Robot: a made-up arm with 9 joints. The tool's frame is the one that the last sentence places.
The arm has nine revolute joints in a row. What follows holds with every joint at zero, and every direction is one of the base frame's. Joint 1 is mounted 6.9 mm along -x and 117.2 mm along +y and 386.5 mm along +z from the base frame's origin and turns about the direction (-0.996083, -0.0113, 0.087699). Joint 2 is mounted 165.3 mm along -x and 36.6 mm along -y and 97.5 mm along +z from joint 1 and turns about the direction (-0.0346, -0.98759, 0.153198). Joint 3 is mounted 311.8 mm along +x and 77.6 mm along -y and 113.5 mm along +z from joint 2 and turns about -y. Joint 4 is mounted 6.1 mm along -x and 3.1 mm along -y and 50.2 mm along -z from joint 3 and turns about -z. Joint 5 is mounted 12.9 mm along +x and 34 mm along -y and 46.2 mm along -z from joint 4 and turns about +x. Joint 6 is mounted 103.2 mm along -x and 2.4 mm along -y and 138 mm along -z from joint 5 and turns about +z. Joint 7 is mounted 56.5 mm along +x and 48.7 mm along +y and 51.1 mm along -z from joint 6 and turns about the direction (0.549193, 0.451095, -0.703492). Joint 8 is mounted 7.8 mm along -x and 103.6 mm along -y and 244.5 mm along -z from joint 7 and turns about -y. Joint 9 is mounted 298.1 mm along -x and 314.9 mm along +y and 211.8 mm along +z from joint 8 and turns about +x. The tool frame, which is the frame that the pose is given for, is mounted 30.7 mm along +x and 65.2 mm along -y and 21.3 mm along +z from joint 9; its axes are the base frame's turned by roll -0.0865, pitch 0.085 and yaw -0.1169 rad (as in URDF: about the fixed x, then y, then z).
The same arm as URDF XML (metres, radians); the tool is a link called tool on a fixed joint. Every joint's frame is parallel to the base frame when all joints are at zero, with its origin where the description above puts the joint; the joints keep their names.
<robot name="arm">
<link name="base_link"/>
<link name="link1"/>
<link name="link2"/>
<link name="link3"/>
<link name="link4"/>
<link name="link5"/>
<link name="link6"/>
<link name="link7"/>
<link name="link8"/>
<link name="link9"/>
<link name="tool"/>
<joint name="joint 1" type="continuous"><parent link="base_link"/><child link="link1"/><origin xyz="-0.0069 0.1172 0.3865"/><axis xyz="-0.996083 -0.0113 0.087699"/></joint>
<joint name="joint 2" type="continuous"><parent link="link1"/><child link="link2"/><origin xyz="-0.1653 -0.0366 0.0975"/><axis xyz="-0.0346 -0.98759 0.153198"/></joint>
<joint name="joint 3" type="continuous"><parent link="link2"/><child link="link3"/><origin xyz="0.3118 -0.0776 0.1135"/><axis xyz="0 -1 0"/></joint>
<joint name="joint 4" type="continuous"><parent link="link3"/><child link="link4"/><origin xyz="-0.0061 -0.0031 -0.0502"/><axis xyz="0 0 -1"/></joint>
<joint name="joint 5" type="continuous"><parent link="link4"/><child link="link5"/><origin xyz="0.0129 -0.034 -0.0462"/><axis xyz="1 0 0"/></joint>
<joint name="joint 6" type="continuous"><parent link="link5"/><child link="link6"/><origin xyz="-0.1032 -0.0024 -0.138"/><axis xyz="0 0 1"/></joint>
<joint name="joint 7" type="continuous"><parent link="link6"/><child link="link7"/><origin xyz="0.0565 0.0487 -0.0511"/><axis xyz="0.549193 0.451095 -0.703492"/></joint>
<joint name="joint 8" type="continuous"><parent link="link7"/><child link="link8"/><origin xyz="-0.0078 -0.1036 -0.2445"/><axis xyz="0 -1 0"/></joint>
<joint name="joint 9" type="continuous"><parent link="link8"/><child link="link9"/><origin xyz="-0.2981 0.3149 0.2118"/><axis xyz="1 0 0"/></joint>
<joint name="tool_joint" type="fixed"><parent link="link9"/><child link="tool"/><origin xyz="0.0307 -0.0652 0.0213" rpy="-0.0865 0.085 -0.1169"/></joint>
</robot>

